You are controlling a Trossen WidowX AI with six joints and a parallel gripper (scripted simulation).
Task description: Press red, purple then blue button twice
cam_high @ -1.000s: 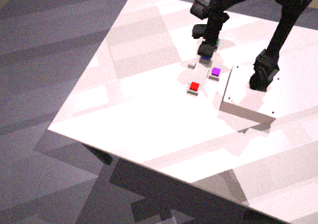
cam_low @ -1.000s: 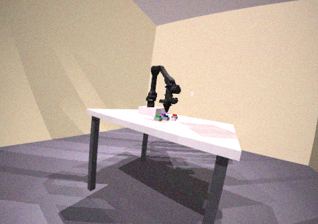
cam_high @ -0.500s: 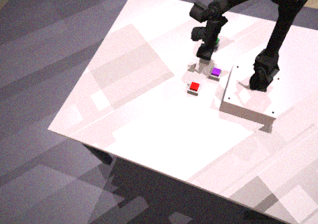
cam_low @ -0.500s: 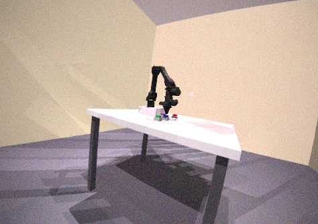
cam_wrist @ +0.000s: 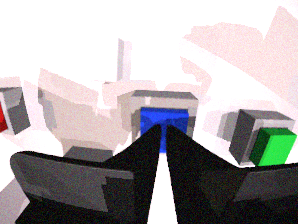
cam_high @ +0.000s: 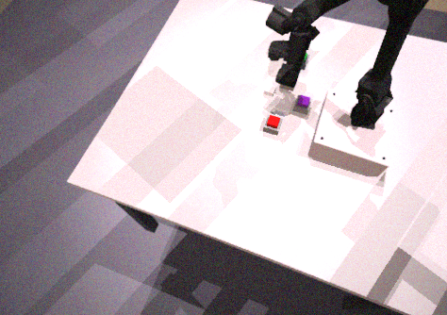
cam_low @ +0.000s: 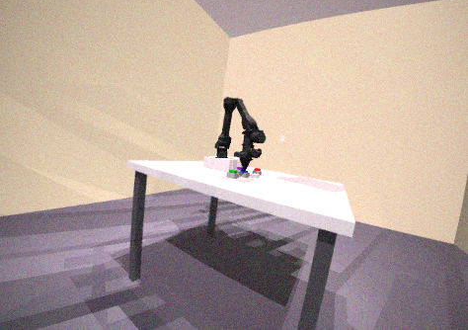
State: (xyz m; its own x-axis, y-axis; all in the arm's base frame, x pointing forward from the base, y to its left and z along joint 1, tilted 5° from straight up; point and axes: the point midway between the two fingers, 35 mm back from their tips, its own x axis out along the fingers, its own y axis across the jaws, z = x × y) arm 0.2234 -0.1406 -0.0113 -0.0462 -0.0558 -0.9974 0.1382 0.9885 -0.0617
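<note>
Right now the blue button is 1 cm below my gripper tip. From my gripper tip the other things lie so: red button 18 cm to the left, 2 cm ahead; green button 10 cm to the right, 3 cm behind; purple button 8 cm to the left, 6 cm behind.
</note>
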